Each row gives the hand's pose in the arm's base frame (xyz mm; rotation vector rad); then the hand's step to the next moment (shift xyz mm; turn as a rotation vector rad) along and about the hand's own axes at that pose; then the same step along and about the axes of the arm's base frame.
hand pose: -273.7 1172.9 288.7 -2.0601 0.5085 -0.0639
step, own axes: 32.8 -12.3 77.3 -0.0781 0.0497 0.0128
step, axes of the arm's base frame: 53.1 55.9 -35.4 -0.0843 0.0184 -0.0359
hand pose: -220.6 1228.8 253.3 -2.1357 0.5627 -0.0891
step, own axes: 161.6 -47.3 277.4 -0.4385 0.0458 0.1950
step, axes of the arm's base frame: 235.4 165.1 -150.4 -0.3565 0.3118 -0.0898
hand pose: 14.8 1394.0 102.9 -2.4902 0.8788 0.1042
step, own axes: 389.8 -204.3 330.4 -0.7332 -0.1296 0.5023
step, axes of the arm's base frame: 461.3 72.0 -291.3 -0.4552 0.7433 -0.2166
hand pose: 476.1 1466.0 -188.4 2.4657 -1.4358 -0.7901
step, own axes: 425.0 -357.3 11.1 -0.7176 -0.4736 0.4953
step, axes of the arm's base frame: 429.9 -175.0 -304.9 -0.1863 0.9072 -0.3561
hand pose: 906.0 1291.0 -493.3 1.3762 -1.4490 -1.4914
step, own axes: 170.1 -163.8 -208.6 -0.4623 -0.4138 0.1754
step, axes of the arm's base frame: 189.7 -189.1 -165.9 0.0390 0.5633 -0.3113
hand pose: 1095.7 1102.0 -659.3 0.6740 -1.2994 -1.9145
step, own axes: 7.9 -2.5 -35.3 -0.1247 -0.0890 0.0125
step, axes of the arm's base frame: 20.9 -25.5 -15.1 0.0426 0.1271 -0.0753
